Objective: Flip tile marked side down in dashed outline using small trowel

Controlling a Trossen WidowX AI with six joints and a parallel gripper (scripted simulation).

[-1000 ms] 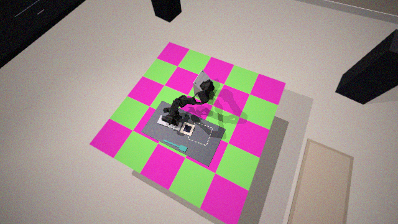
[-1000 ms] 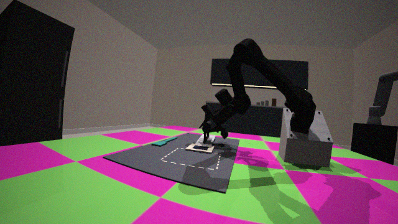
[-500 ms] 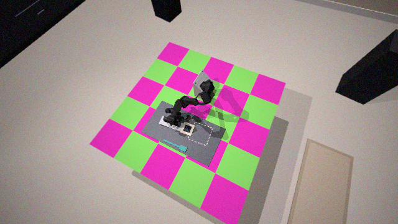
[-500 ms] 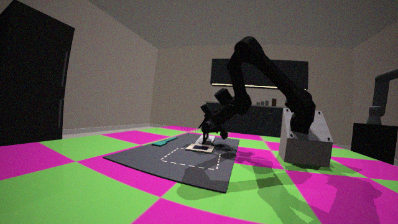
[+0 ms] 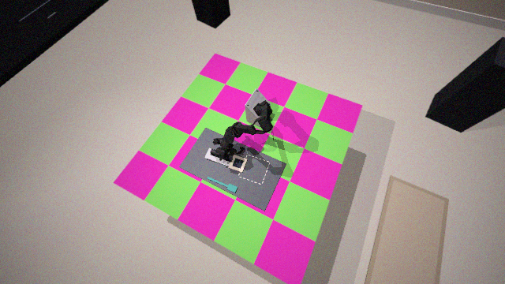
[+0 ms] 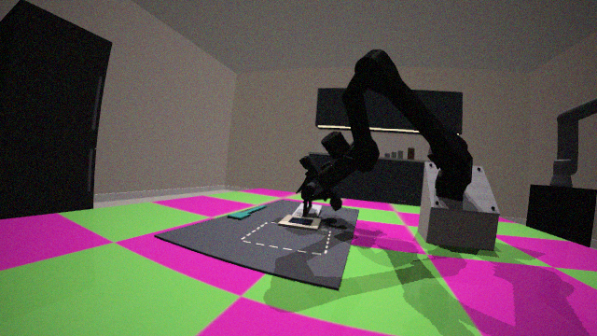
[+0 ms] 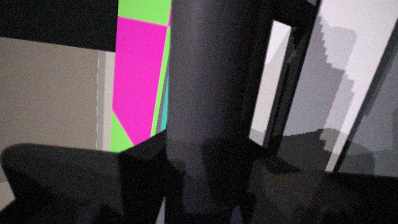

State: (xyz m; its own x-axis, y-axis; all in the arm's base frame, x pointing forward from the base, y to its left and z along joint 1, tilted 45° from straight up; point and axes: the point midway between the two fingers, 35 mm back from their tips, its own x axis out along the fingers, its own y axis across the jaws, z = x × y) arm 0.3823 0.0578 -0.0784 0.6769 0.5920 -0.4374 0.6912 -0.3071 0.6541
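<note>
Now: gripper tip 80 mm above the grey mat, 70 mm to the right of it and 20 mm past it. Also, from my gripper tip: tile (90 mm to the left, 50 mm below, 50 mm behind); then teal flat tool (110 mm to the left, 110 mm ahead, 50 mm below); then small trowel (20 mm behind, 10 mm to the right, 10 mm below).
</note>
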